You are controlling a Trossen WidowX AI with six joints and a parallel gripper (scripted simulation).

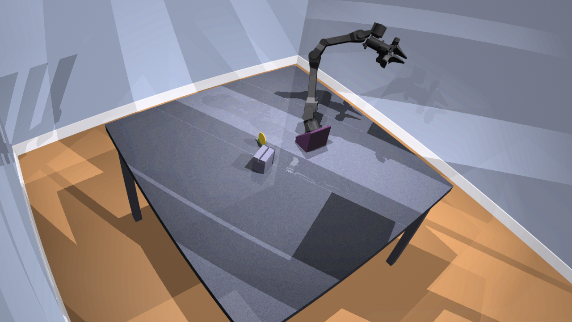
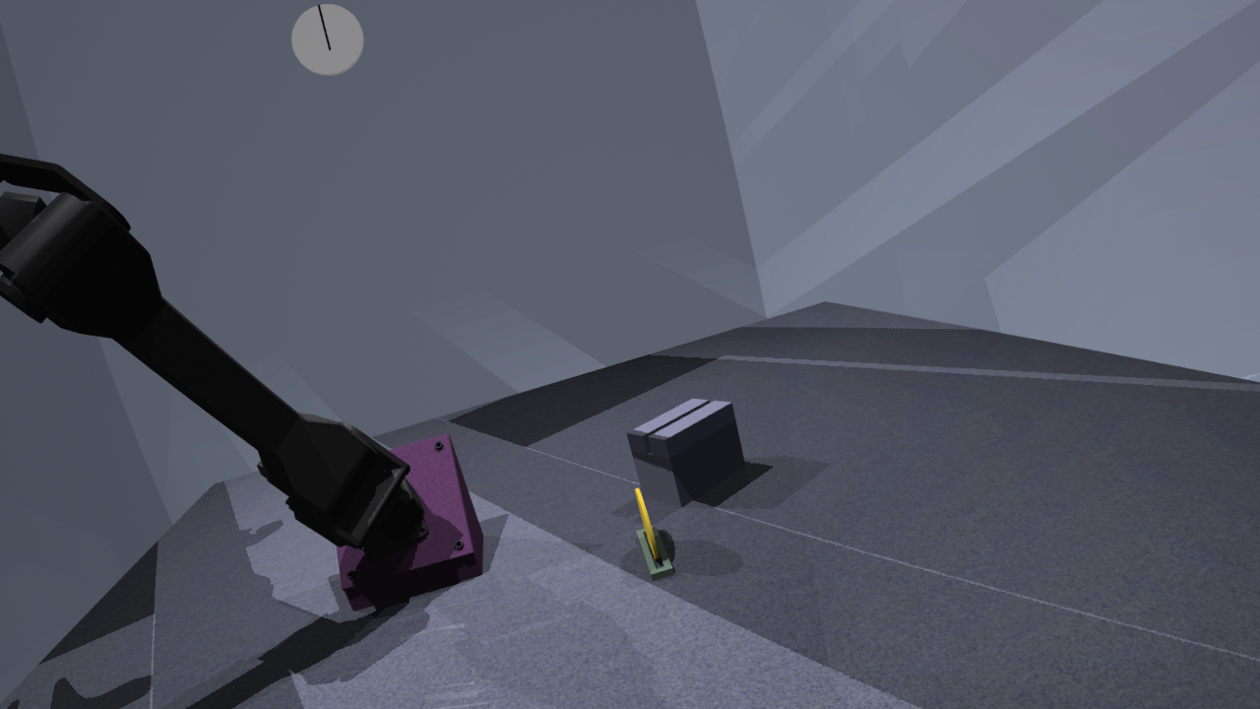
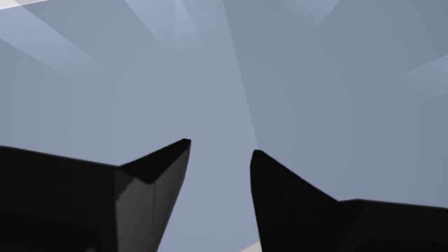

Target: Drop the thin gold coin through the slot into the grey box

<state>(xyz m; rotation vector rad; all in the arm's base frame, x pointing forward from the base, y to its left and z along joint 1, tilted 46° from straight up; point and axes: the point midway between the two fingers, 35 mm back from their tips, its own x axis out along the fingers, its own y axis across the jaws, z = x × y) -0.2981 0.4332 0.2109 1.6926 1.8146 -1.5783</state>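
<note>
Right now the gold coin is 590 mm ahead of my gripper tip, 440 mm below it and 310 mm to the right of it.
</note>
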